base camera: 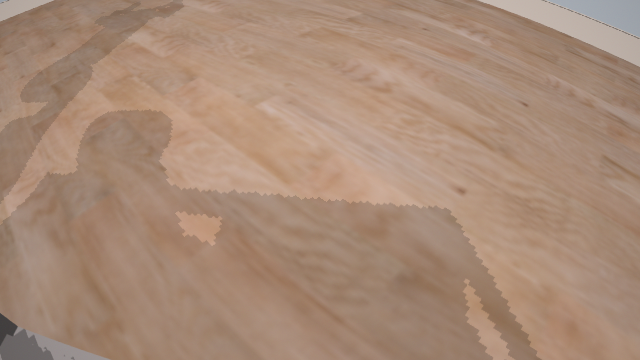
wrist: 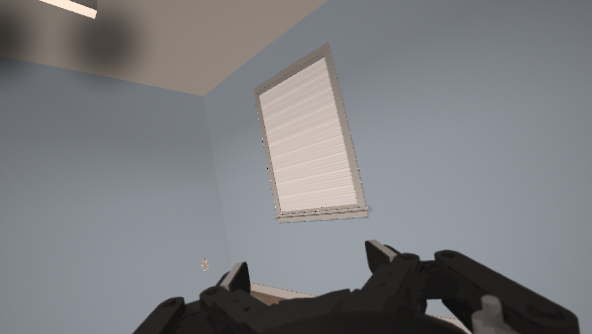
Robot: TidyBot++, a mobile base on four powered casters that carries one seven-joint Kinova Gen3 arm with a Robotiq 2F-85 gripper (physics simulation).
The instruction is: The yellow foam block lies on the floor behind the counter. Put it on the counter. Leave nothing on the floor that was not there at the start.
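Places are measured from the arm's base along level axes (x ahead, y left, z up), in millimetres.
Pixels of known places: gripper, fingertip midpoint: (wrist: 308,265).
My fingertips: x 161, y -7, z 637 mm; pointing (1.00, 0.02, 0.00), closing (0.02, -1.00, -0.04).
Observation:
Behind a point stands the place of what it marks.
My gripper (wrist: 308,265) {x 161, y -7, z 637 mm} is open in the wrist view, its two fingers wide apart at the bottom of the view with no object between them. The wall and a strip of skirting show behind the fingers. The yellow foam block does not show in the base camera view or in the wrist view. The counter does not show in either view. In the base camera view the wooden floor (base camera: 350,125) {x 574, y -6, z -396 mm} carries dark shadows at the left and in the lower middle.
A pale skirting board (base camera: 575,27) {x 1273, y -776, z -360 mm} runs along the wall at the top right of the base camera view. In the wrist view a window (wrist: 312,140) {x 1716, y -197, z 1012 mm} with closed blinds is in the blue wall (wrist: 465,150) {x 1142, y -975, z 683 mm}, a wall outlet (wrist: 205,264) {x 2340, y 1178, z 4 mm} is left of it, and a ceiling lamp (wrist: 75,9) {x 817, y 846, z 1681 mm} hangs top left.

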